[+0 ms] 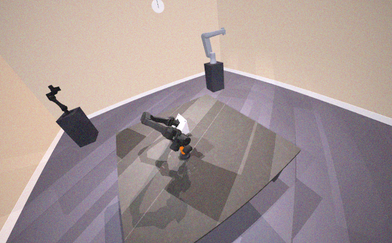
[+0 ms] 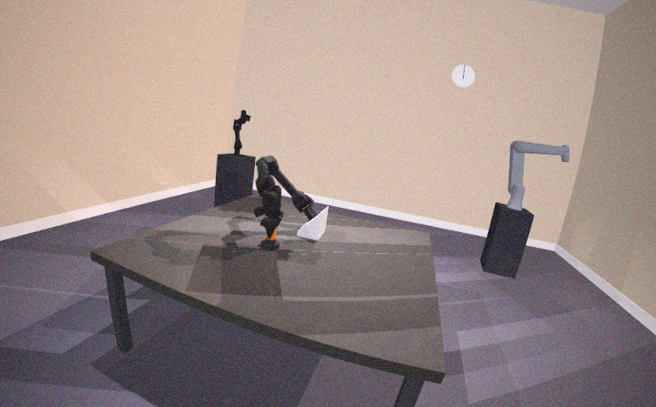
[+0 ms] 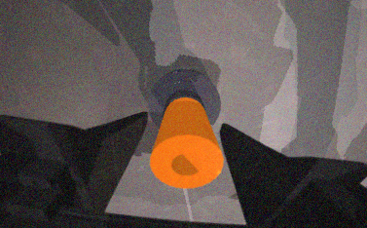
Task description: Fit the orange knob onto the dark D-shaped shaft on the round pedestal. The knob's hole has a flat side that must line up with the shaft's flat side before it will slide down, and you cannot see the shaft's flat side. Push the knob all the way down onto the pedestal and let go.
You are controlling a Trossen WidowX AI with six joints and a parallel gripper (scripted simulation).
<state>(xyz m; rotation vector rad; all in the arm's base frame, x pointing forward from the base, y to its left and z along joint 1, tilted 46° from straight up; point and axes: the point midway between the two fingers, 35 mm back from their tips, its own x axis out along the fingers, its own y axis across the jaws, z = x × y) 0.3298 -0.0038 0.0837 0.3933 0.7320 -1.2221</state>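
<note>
Right now my gripper tip is 20 mm below the orange knob. Round my gripper tip: round pedestal 20 mm below.
</note>
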